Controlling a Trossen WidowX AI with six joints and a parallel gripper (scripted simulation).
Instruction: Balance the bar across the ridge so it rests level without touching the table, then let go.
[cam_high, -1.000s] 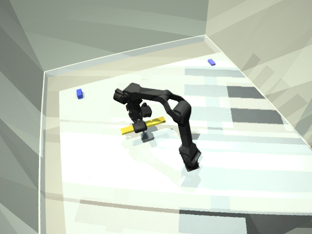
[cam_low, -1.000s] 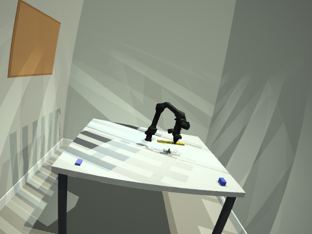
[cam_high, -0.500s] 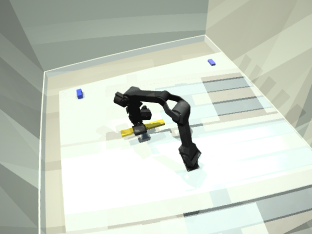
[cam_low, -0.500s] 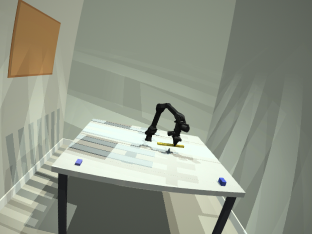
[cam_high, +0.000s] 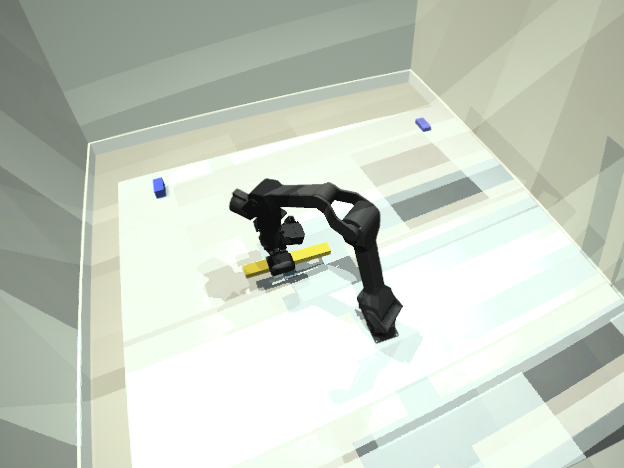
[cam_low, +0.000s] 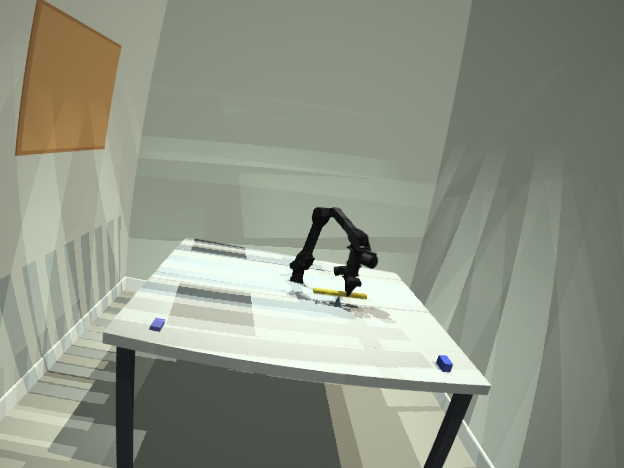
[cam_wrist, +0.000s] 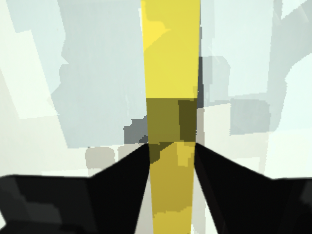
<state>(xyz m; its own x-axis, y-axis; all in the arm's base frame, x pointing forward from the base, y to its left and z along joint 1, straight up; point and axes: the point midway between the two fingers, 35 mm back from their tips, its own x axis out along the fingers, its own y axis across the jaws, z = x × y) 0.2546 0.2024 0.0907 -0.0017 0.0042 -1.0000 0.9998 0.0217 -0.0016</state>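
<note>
The bar lies 3 cm to the right of my gripper tip.
</note>
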